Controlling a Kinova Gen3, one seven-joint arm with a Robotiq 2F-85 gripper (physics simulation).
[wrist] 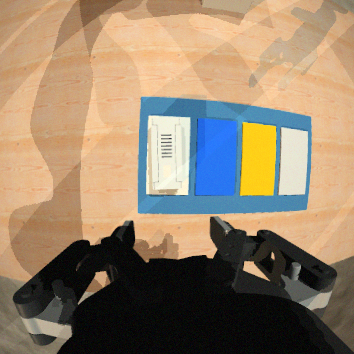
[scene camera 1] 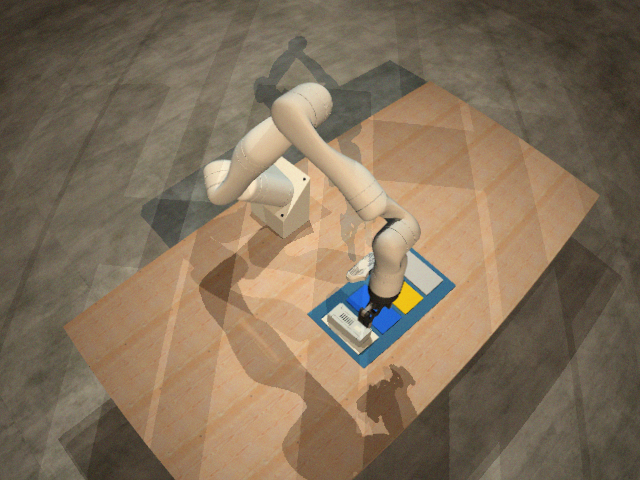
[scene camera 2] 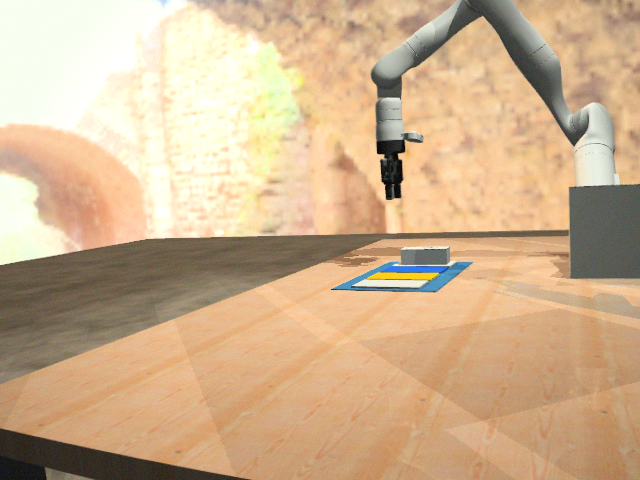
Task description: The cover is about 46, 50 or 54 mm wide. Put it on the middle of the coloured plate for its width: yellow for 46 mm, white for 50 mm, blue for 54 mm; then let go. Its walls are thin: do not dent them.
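Frame: origin at the arm's base, x ahead, y left, z up, level; centimetres.
Seen in the pictures: gripper, between the fingertips: (wrist: 172,228) (scene camera 1: 377,315) (scene camera 2: 393,199); arm's base, origin of its link: (scene camera 1: 280,191) (scene camera 2: 598,213).
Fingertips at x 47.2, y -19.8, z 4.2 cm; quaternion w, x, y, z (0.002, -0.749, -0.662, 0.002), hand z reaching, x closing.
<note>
Offsets run from my fingertips to a thing's top centre. "*": to the spot under its first point. Level surfaces: height alone.
The cover {dx -7.7, dy +0.8, dz -12.9 cm} (scene camera 1: 347,321) (scene camera 2: 425,256) (wrist: 166,172), a long off-white box with dark slots on top, lies flat on a cream plate {* dx -1.1, dy -3.2, dz -16.9 cm} (scene camera 1: 359,351) (wrist: 186,182) at one end of the blue mat {dz -17.3 cm} (scene camera 1: 365,360) (scene camera 2: 447,277) (wrist: 220,204). Beside it in a row are the blue plate {dx -5.7, dy +10.5, dz -16.9 cm} (scene camera 1: 386,320) (scene camera 2: 418,269) (wrist: 216,157), the yellow plate {dx -4.0, dy +19.9, dz -16.9 cm} (scene camera 1: 409,298) (scene camera 2: 403,276) (wrist: 258,160) and the white plate (scene camera 1: 423,273) (scene camera 2: 390,283) (wrist: 293,162). My gripper (scene camera 1: 366,316) (scene camera 2: 393,196) (wrist: 172,228) is open and empty, high above the table and apart from the cover. The cover's exact width cannot be read.
The mat lies on a wooden table {dz -17.5 cm} (scene camera 1: 491,155) (scene camera 2: 361,372) (wrist: 110,200). The robot's base block (scene camera 1: 284,219) (scene camera 2: 602,232) stands at the table's edge. Shadows of the arm fall over the table. In scene camera 1 the arm hides part of the mat.
</note>
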